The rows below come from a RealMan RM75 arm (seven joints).
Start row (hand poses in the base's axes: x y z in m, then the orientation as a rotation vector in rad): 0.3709 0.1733 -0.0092 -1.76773 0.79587 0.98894
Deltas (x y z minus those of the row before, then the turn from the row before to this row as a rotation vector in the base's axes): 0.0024 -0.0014 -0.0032 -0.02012 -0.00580 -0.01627; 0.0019 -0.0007 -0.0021 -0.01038 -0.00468 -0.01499; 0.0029 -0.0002 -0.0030 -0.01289 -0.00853 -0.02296; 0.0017 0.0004 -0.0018 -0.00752 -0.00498 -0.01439; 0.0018 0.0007 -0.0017 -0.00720 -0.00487 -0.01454; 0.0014 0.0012 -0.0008 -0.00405 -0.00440 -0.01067; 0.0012 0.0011 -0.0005 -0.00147 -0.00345 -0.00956; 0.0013 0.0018 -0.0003 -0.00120 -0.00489 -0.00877; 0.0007 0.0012 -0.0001 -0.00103 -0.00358 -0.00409; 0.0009 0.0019 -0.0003 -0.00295 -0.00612 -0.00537; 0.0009 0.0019 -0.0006 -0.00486 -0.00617 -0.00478; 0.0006 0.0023 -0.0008 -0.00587 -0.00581 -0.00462; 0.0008 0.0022 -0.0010 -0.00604 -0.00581 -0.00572; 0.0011 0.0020 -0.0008 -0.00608 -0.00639 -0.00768
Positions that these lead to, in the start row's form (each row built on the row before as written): 0.3733 0.1719 -0.0124 -1.77787 0.81794 0.96777; 0.3752 0.1712 -0.0145 -1.77985 0.83361 0.95084; 0.3781 0.1710 -0.0175 -1.78054 0.85480 0.92428; 0.3798 0.1714 -0.0193 -1.78024 0.86790 0.90808; 0.3816 0.1721 -0.0210 -1.77944 0.88095 0.89195; 0.3830 0.1733 -0.0218 -1.77799 0.88923 0.87966; 0.3842 0.1744 -0.0223 -1.77465 0.89568 0.86977; 0.3855 0.1762 -0.0226 -1.77193 0.90037 0.85909; 0.3862 0.1774 -0.0227 -1.77142 0.90197 0.85272; 0.3871 0.1793 -0.0230 -1.77251 0.90405 0.84250; 0.3880 0.1812 -0.0236 -1.77558 0.90669 0.83200; 0.3886 0.1835 -0.0244 -1.77949 0.90998 0.82161; 0.3894 0.1857 -0.0254 -1.78286 0.91425 0.81044; 0.3905 0.1877 -0.0262 -1.78522 0.91976 0.79744
